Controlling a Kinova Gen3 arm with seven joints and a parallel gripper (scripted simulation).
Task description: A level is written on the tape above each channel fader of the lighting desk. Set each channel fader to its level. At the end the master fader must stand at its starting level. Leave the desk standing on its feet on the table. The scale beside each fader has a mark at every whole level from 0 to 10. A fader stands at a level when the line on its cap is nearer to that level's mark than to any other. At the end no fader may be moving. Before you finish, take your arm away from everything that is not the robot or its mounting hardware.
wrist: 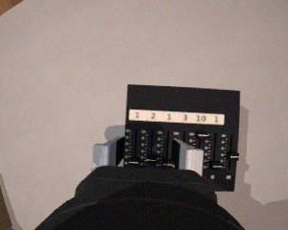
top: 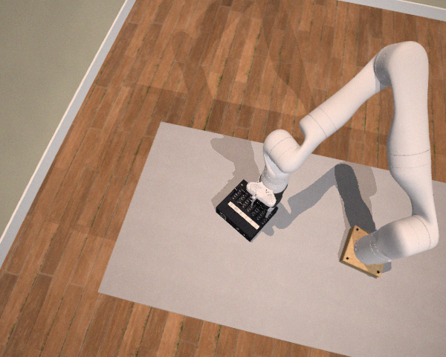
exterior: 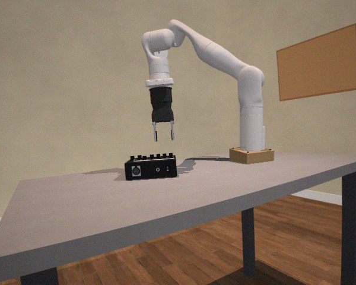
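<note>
My hand is 11 cm short of the master fader cap, 5 cm to the left of it and 7 cm above it.
</note>
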